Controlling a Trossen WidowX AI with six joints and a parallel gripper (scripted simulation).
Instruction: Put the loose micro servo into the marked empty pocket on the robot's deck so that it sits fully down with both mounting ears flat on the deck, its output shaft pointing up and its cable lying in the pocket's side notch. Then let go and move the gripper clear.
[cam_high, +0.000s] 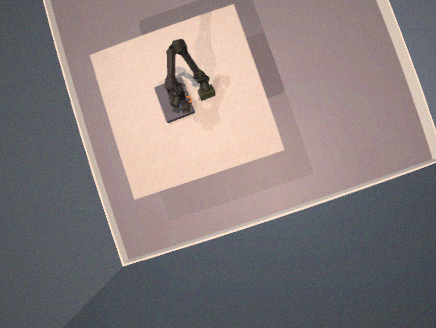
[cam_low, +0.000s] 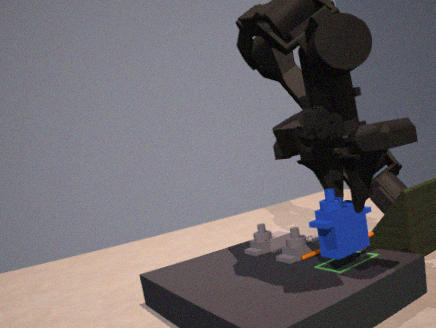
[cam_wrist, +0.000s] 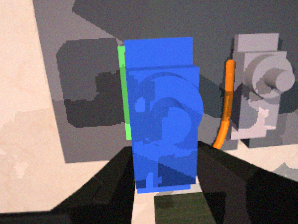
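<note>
My gripper tip is now 110 mm short of the dark grey deck, 90 mm to the left of it and 80 mm above it.
</note>
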